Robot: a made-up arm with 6 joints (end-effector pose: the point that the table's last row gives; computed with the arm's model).
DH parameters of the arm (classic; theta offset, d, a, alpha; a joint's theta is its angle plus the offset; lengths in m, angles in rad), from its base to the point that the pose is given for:
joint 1: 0 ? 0 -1.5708
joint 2: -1.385 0 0.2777 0
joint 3: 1.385 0 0.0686 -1.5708
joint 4: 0 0.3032 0 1.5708
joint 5: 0 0 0.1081 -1.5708
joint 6: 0 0.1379 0 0
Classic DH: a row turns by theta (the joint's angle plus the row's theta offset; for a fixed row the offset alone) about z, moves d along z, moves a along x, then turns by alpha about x.
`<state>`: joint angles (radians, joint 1 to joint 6).
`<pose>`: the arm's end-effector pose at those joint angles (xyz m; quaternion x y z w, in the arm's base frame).
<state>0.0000 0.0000 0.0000 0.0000 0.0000 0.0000</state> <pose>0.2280 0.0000 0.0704 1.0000 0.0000 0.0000 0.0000</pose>
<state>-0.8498 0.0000 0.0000 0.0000 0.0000 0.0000</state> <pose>0.1505 -0.1713 0.0704 0.9111 -0.4122 0.0000 0.0000</pose>
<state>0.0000 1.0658 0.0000 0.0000 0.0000 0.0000</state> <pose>-0.0369 0.0000 -0.0423 0.8613 0.0000 -0.5080 0.0000</pose>
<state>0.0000 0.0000 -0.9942 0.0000 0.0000 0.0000</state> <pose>0.5174 0.0000 0.4192 0.8790 0.0000 0.4769 0.0000</pose>
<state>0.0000 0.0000 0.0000 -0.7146 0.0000 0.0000</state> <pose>0.2016 0.0708 0.0704 0.9368 0.3497 0.0000 0.0000</pose>
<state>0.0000 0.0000 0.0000 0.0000 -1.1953 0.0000</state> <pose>0.2878 0.0000 0.2583 0.8267 0.0000 0.5627 0.0000</pose>
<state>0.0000 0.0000 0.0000 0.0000 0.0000 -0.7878</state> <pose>0.2280 0.0000 0.0704 0.9234 0.3838 0.0000 0.0000</pose>
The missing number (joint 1, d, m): 0.2386
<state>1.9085 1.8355 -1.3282 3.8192 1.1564 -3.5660</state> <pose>0.0012 0.1530 -0.3470 -0.5575 -0.7338 -0.3877 0.0222</pose>
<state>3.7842 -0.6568 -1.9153 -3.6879 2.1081 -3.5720</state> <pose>0.1609 0.0076 0.8772 -0.1167 0.7099 0.0116 0.6944</pose>
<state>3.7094 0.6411 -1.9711 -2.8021 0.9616 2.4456</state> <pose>-0.5904 -0.3564 0.4279 0.1060 -0.4260 -0.0266 0.8981</pose>
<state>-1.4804 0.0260 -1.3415 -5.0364 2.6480 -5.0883</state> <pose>0.1776 -0.2733 0.4682 -0.3744 0.5671 0.4205 0.6011</pose>
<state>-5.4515 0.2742 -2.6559 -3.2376 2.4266 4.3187</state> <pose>0.0790 0.1112 0.8483 0.7201 -0.1743 -0.3595 0.5673</pose>
